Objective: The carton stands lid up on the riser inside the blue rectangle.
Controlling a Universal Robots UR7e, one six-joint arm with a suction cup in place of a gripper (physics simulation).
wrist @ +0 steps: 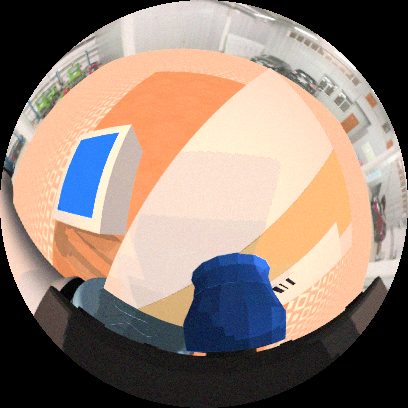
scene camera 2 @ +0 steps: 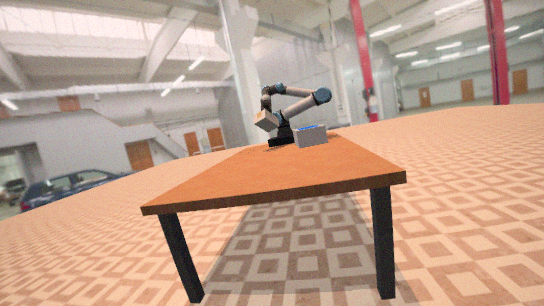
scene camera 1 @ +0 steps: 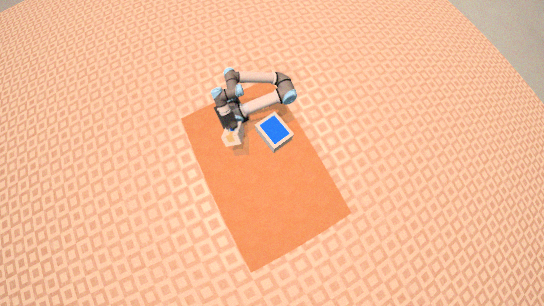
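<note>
A whitish carton (scene camera 1: 232,138) (scene camera 2: 265,121) (wrist: 215,185) with tan tape and a small barcode hangs at the suction cup, tilted and clear of the table. My gripper (scene camera 1: 232,129) (wrist: 231,259), a dark blue suction cup, is on and touches the carton's taped face in the wrist view. In scene camera 2 the cup is hidden. The pale grey riser (scene camera 1: 284,142) (scene camera 2: 311,138) (wrist: 120,190) stands on the table, with the blue rectangle (scene camera 1: 274,130) (scene camera 2: 308,128) (wrist: 87,175) on its top. The carton is beside the riser, apart from it and not over the rectangle.
The orange table (scene camera 1: 270,200) (scene camera 2: 270,172) (wrist: 175,100) carries the arm's dark base (scene camera 2: 281,142) close behind the carton and riser. The folded arm (scene camera 1: 260,104) (scene camera 2: 300,106) reaches out on the riser's side, behind it.
</note>
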